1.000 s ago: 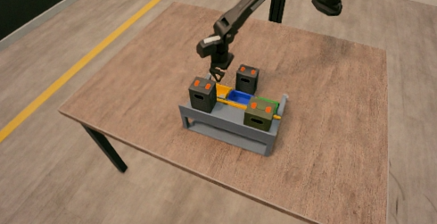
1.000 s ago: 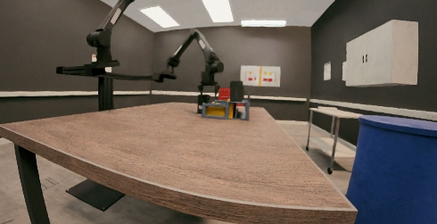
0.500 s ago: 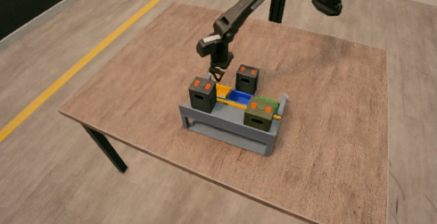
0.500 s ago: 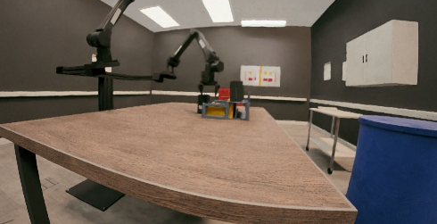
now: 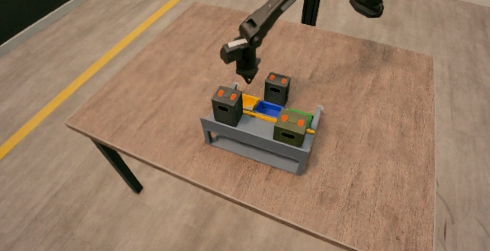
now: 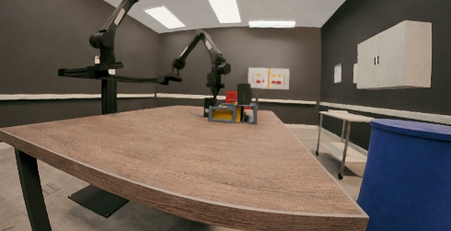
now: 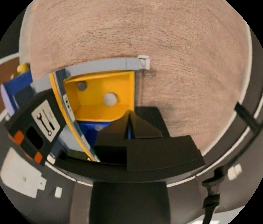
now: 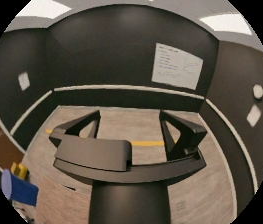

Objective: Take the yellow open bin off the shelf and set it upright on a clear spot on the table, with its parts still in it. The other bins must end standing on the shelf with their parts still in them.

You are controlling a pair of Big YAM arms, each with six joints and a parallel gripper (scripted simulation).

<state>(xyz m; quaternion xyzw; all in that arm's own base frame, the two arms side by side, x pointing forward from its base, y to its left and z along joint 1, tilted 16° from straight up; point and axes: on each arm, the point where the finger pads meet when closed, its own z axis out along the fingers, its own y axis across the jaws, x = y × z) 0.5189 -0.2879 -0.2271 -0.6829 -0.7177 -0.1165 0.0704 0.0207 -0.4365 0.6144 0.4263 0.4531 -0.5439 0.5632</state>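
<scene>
Now: the yellow open bin 8 cm ahead of my left hand, 1 cm to the left of it and 8 cm below it. The rest, counted from my left hand: grey shelf 10 cm ahead, 12 cm to the left, 6 cm below; then dark lidded bin 6 cm behind, 10 cm to the left, 6 cm below.
</scene>
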